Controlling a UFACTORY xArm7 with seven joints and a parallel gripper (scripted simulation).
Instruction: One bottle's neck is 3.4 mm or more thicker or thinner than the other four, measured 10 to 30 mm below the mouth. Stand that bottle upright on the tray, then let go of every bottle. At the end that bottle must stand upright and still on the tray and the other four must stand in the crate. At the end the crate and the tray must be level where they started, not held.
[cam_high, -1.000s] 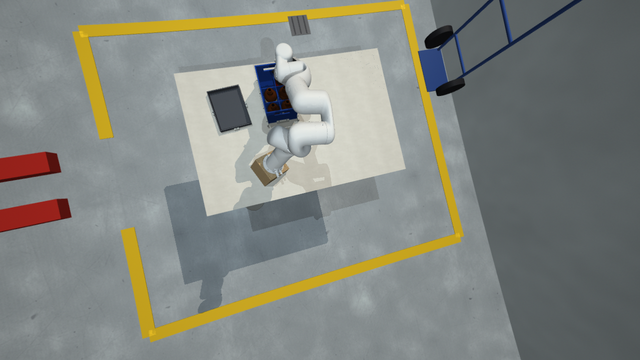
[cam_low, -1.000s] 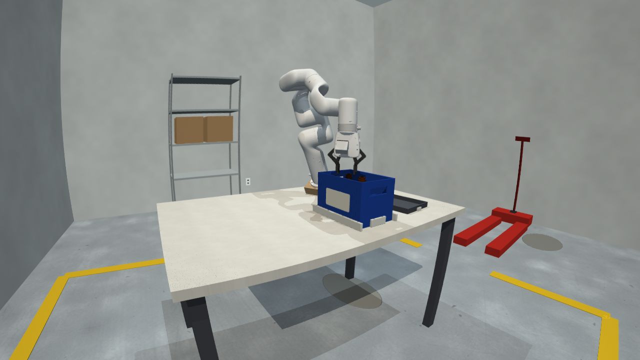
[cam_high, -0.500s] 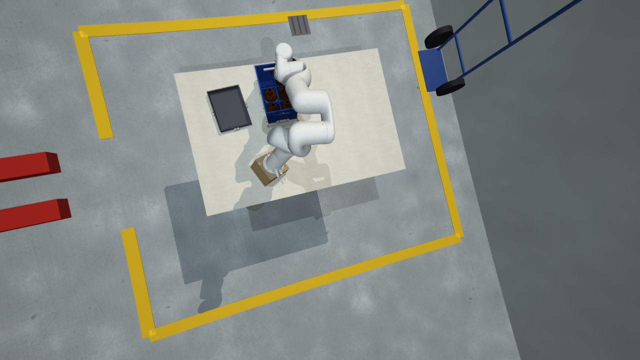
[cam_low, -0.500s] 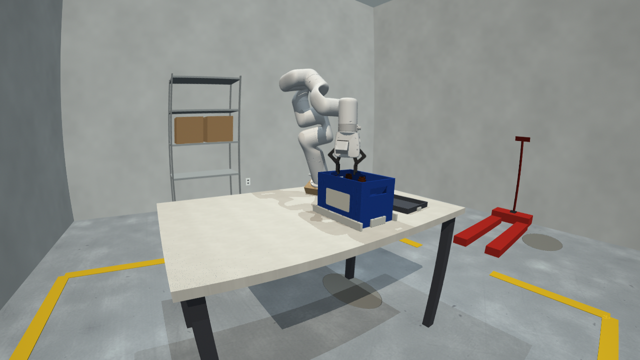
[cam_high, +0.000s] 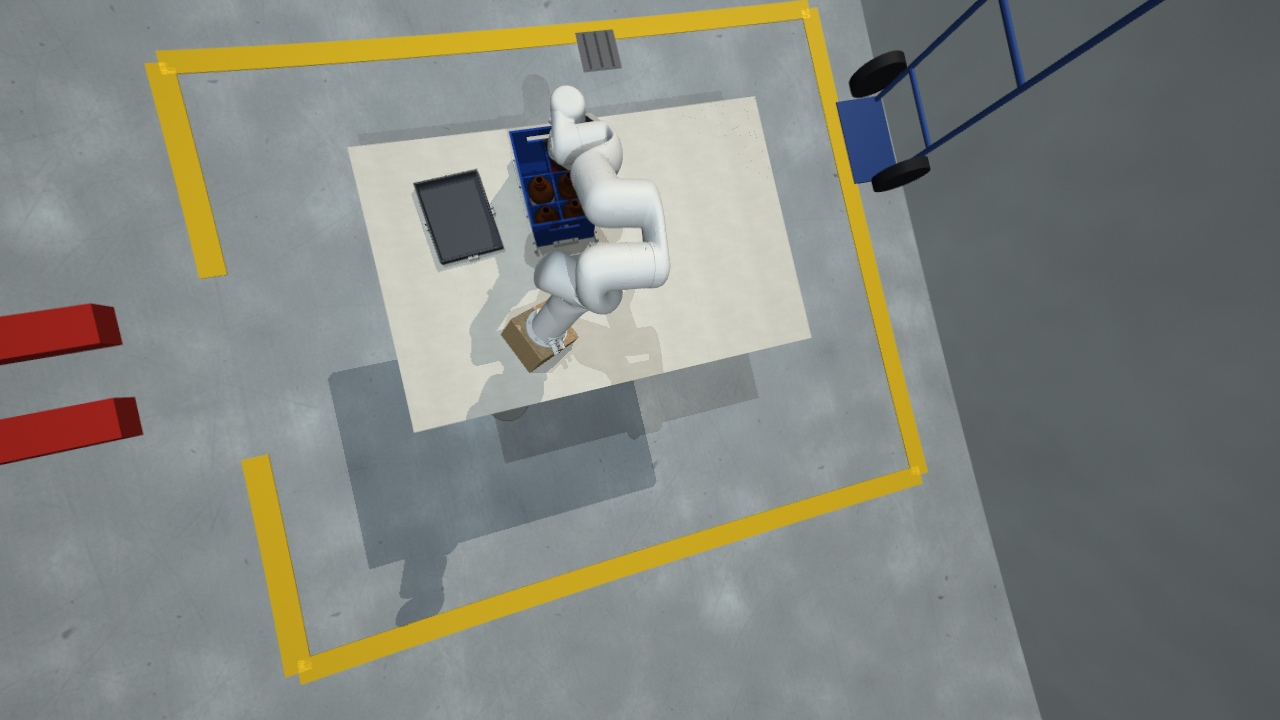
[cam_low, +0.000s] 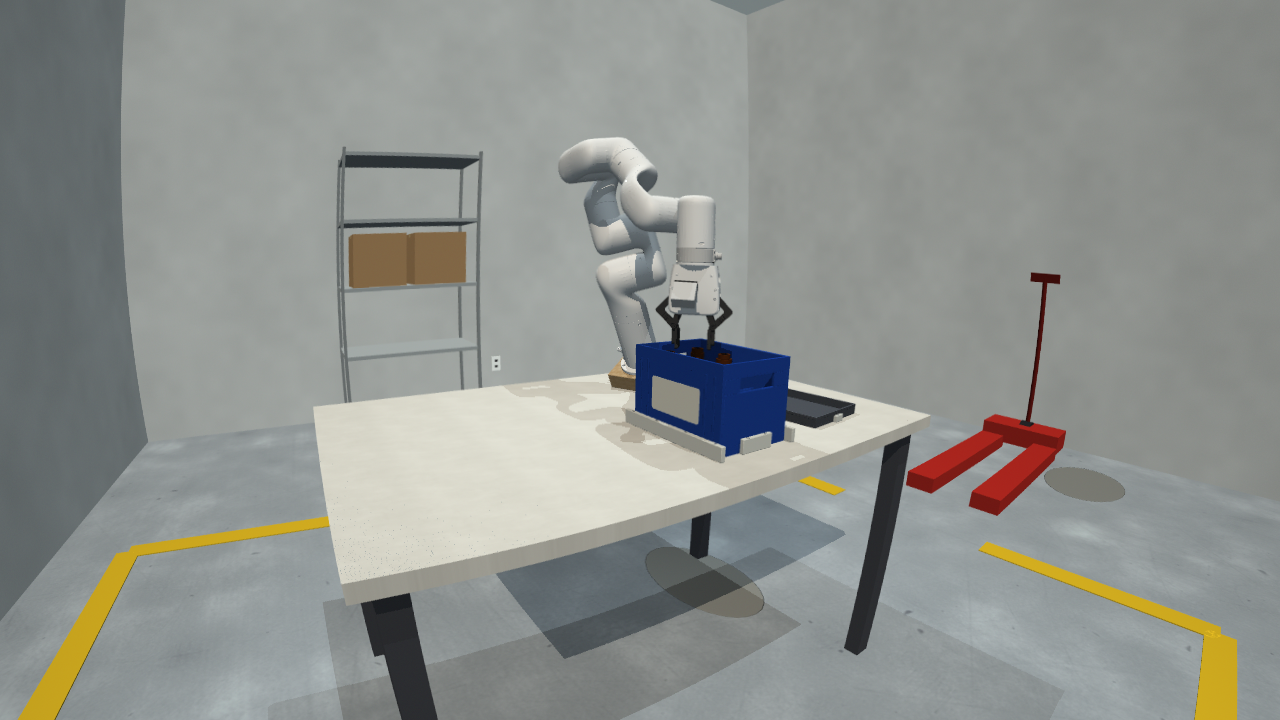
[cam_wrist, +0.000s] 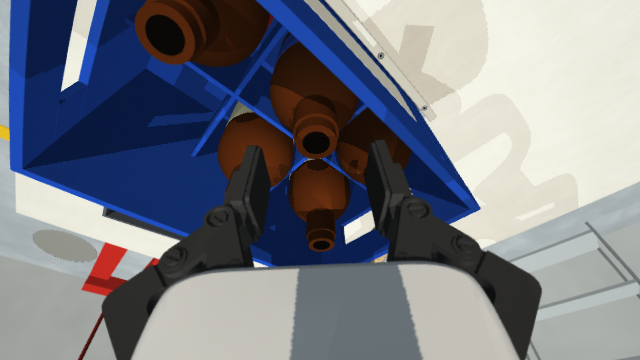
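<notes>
Now: hand 10 mm short of the blue crate, 40 mm to the right of it and 110 mm above it. Round my hand: dark grey tray (50 mm ahead, 340 mm to the left, 190 mm below).
</notes>
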